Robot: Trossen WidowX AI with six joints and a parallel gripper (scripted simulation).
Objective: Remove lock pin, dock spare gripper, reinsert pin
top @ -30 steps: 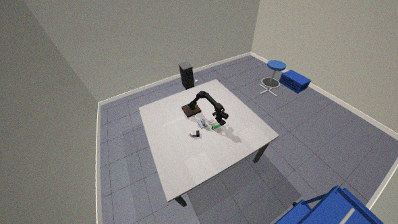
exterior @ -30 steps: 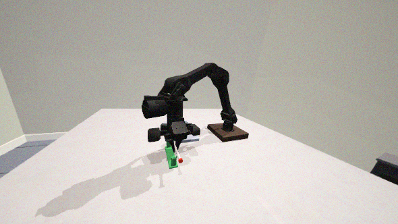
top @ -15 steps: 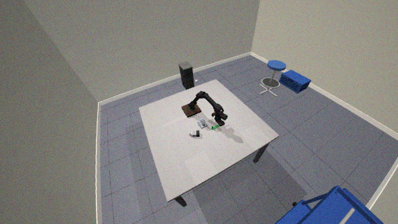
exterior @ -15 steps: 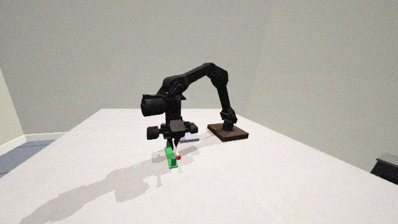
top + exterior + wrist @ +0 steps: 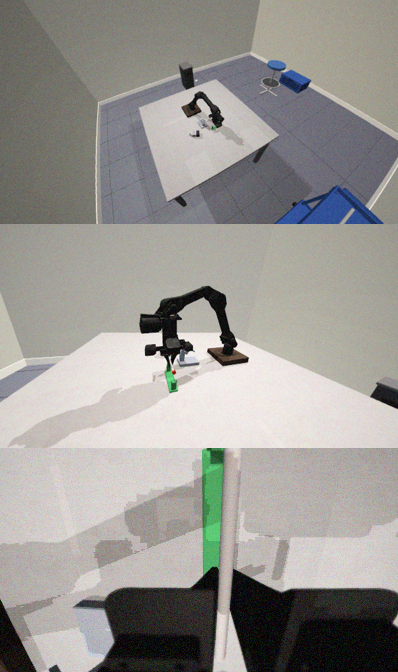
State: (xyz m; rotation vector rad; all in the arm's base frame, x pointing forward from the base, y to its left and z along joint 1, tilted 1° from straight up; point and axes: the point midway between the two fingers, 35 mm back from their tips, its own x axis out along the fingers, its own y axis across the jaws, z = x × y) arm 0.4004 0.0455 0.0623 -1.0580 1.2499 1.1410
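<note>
My gripper tip is 30 mm above the green pin rest and 20 mm to the right of it. The rest, counted from my gripper tip: spare gripper: 250 mm to the right, 60 mm behind, 30 mm below; socket: 120 mm behind, 90 mm to the right.
</note>
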